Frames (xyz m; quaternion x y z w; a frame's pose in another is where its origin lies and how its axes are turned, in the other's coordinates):
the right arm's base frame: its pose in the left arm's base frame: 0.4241 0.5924 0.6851 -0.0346 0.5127 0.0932 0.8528
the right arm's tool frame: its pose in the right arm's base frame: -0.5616 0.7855 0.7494 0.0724 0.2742 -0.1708 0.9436
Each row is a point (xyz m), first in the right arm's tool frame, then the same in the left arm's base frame.
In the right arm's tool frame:
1: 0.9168 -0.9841 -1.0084
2: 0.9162 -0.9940 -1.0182
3: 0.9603 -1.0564 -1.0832
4: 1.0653 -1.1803 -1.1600
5: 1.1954 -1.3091 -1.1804
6: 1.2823 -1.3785 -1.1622
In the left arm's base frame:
1: -0.4124 0.2543 0.9864
2: -0.4224 0.2453 0.9900
3: -0.4910 0.1758 0.9671
4: -0.5760 0.0314 0.9023
5: -0.6062 -0.1263 0.8120
6: -0.5943 -0.2167 0.7458

